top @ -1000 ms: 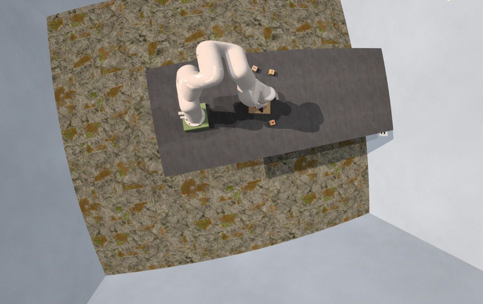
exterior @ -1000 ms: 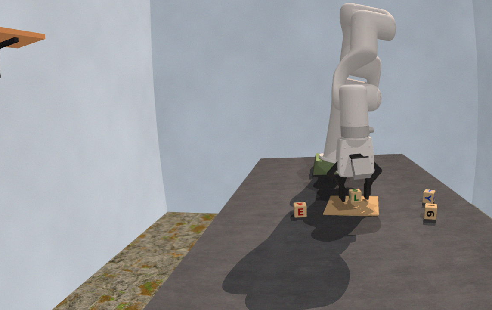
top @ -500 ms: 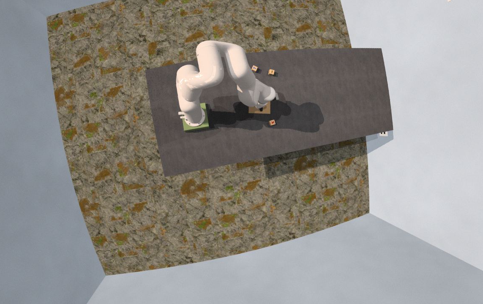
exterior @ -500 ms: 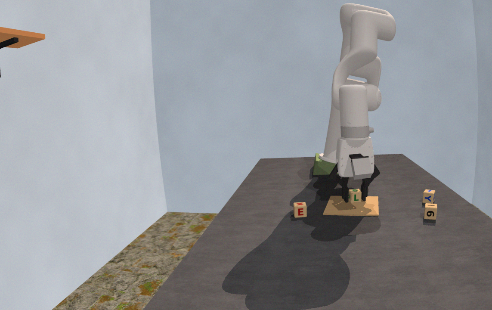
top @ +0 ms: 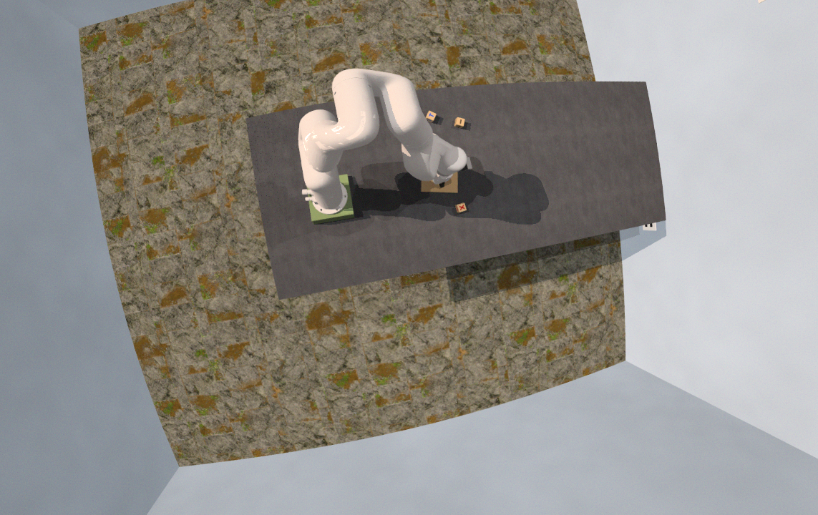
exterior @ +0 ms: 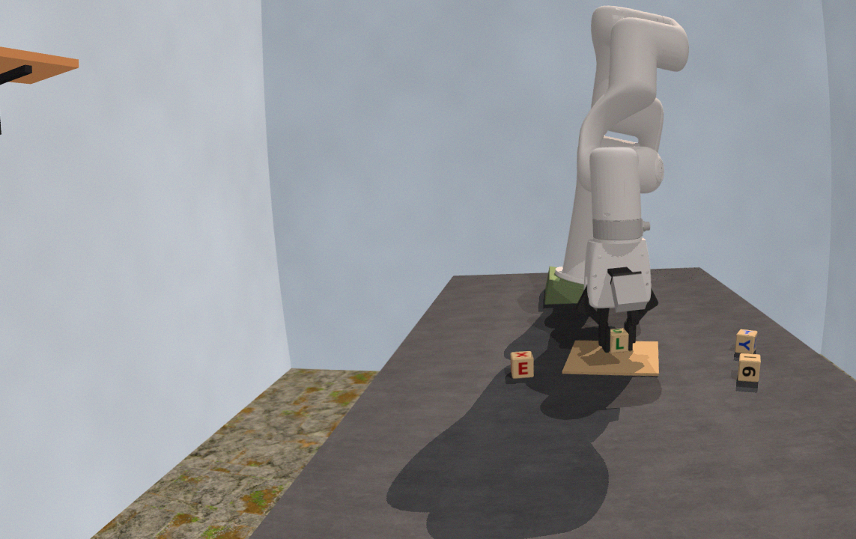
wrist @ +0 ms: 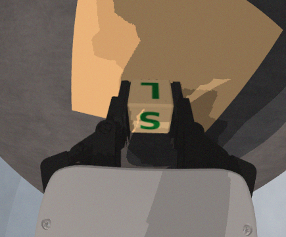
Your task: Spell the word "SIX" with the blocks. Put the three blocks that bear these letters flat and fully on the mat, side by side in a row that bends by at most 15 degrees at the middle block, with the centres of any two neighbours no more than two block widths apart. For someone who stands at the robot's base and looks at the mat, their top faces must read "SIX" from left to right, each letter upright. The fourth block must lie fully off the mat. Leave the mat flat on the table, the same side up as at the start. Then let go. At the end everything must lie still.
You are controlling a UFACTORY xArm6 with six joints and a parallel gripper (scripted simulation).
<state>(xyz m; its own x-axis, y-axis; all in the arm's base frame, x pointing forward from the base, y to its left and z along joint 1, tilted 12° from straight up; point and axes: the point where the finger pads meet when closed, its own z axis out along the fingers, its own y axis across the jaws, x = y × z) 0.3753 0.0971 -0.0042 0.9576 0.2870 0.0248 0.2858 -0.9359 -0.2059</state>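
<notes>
Right now my hand is 10 mm above the S block. From my hand the other things lie so: X block 110 mm ahead, 130 mm to the right, 10 mm below; tan mat 30 mm ahead, 20 mm below; blue-lettered block 10 mm behind, 210 mm to the left, 10 mm below.
</notes>
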